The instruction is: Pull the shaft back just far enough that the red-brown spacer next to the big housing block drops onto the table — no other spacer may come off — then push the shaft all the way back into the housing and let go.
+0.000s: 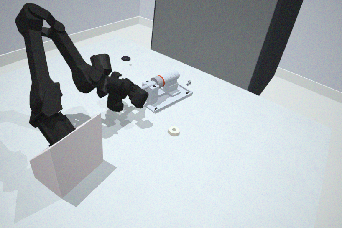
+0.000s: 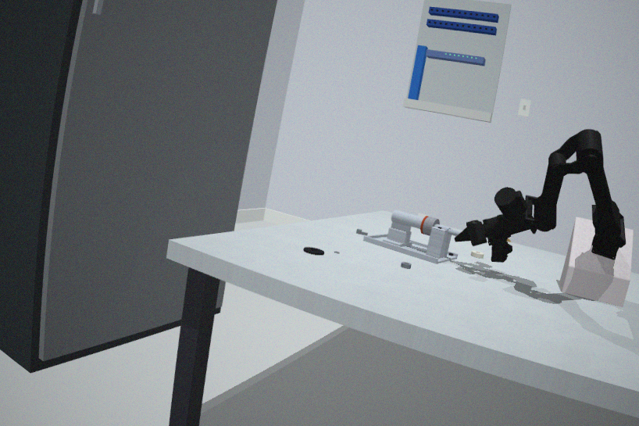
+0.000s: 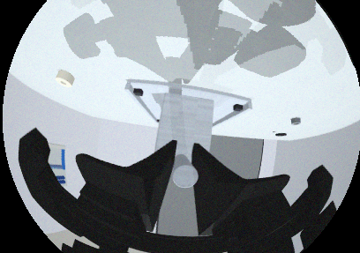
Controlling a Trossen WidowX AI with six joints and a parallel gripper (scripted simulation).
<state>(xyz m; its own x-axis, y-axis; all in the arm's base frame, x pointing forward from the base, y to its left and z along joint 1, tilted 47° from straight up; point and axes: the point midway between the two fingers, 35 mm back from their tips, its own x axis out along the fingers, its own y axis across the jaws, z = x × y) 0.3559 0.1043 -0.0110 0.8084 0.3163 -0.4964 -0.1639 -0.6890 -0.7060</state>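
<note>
My gripper tip is 30 mm short of the grey shaft, 10 mm to the left of it and 20 mm below it. Also, from my gripper tip: red-brown spacer 100 mm ahead, 20 mm to the right, 20 mm above; cream ring 40 mm behind, 190 mm to the right, 60 mm below; grey spacer 70 mm ahead, 10 mm to the right, 20 mm above.
</note>
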